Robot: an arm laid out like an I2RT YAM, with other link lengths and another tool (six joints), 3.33 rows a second.
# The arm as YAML. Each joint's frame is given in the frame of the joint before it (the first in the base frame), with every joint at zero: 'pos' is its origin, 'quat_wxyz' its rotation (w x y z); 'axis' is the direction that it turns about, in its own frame. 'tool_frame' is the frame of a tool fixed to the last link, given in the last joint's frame.
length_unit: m
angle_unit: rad
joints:
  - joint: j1
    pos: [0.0, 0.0, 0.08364]
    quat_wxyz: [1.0, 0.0, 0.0, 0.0]
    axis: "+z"
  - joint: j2
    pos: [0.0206, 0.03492, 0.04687]
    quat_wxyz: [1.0, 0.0, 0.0, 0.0]
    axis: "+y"
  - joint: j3
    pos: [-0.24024, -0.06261, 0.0]
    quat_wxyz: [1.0, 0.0, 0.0, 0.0]
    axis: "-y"
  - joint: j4
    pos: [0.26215, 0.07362, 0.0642]
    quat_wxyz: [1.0, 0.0, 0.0, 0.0]
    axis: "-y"
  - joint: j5
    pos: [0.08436, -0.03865, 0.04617]
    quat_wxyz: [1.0, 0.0, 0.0, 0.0]
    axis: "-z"
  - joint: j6
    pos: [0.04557, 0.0, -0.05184]
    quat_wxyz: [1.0, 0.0, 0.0, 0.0]
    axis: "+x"
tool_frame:
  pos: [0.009, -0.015, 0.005]
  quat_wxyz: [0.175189, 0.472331, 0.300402, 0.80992]
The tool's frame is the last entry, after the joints.
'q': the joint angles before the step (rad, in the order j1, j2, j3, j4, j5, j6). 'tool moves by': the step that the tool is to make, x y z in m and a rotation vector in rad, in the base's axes. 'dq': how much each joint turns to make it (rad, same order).
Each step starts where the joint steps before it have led.
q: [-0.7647, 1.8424, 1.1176, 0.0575, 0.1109, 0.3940]
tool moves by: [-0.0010, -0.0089, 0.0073, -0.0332, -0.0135, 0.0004]
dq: [-0.0170, 0.0022, 0.0170, 0.0205, -0.0052, -0.0221]
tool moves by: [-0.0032, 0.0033, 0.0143, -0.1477, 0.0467, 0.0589]
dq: [0.0038, -0.0517, -0.0552, 0.0920, 0.0306, -0.1463]
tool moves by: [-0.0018, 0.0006, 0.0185, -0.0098, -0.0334, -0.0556]
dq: [0.0033, -0.0379, 0.0197, -0.0338, 0.0424, 0.0445]
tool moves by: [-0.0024, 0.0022, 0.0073, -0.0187, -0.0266, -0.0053]
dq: [0.0000, -0.0273, -0.0164, 0.0199, 0.0021, 0.0073]
